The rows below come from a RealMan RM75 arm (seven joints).
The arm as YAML. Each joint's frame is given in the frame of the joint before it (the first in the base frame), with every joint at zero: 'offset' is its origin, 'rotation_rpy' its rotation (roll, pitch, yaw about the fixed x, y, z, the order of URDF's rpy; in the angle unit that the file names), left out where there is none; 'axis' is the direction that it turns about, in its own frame. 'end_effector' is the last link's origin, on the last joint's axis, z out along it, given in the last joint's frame.
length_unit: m
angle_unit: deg
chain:
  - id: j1
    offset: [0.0, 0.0, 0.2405]
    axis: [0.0, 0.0, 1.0]
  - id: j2
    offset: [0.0, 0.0, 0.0]
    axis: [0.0, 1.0, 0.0]
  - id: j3
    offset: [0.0, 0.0, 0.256]
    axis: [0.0, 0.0, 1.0]
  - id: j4
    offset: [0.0, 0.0, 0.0]
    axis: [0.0, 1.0, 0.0]
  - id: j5
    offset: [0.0, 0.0, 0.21]
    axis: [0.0, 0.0, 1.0]
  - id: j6
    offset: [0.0, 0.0, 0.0]
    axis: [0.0, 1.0, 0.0]
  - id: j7
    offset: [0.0, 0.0, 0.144]
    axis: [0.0, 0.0, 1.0]
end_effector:
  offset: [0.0, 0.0, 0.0]
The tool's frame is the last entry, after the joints.
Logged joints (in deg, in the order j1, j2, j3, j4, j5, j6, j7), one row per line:
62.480, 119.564, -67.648, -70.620, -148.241, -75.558, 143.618
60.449, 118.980, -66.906, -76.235, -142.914, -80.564, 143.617
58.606, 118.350, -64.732, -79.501, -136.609, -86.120, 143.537
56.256, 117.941, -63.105, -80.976, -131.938, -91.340, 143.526
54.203, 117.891, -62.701, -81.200, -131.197, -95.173, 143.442
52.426, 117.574, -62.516, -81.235, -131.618, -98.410, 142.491
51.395, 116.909, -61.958, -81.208, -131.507, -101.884, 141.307
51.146, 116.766, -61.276, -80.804, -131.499, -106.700, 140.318
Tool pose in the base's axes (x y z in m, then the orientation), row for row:
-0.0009, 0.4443, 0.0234, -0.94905, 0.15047, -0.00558, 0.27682
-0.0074, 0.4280, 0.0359, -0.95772, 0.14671, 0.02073, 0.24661
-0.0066, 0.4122, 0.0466, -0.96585, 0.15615, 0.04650, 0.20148
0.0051, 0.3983, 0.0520, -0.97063, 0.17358, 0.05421, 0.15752
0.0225, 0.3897, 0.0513, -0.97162, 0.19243, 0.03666, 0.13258
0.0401, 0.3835, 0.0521, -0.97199, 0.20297, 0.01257, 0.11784
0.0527, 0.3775, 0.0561, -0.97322, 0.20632, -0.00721, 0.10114
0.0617, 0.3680, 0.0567, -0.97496, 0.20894, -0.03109, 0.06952
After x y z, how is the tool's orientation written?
As a quaternion, x y z w.
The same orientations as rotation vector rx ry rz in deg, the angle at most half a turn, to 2 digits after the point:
-146.03, 23.15, -0.86
-149.67, 22.93, 3.24
-154.57, 24.99, 7.44
-159.11, 28.45, 8.89
-161.51, 31.99, 6.09
-162.94, 34.02, 2.11
-164.73, 34.92, -1.22
-168.13, 36.03, -5.36

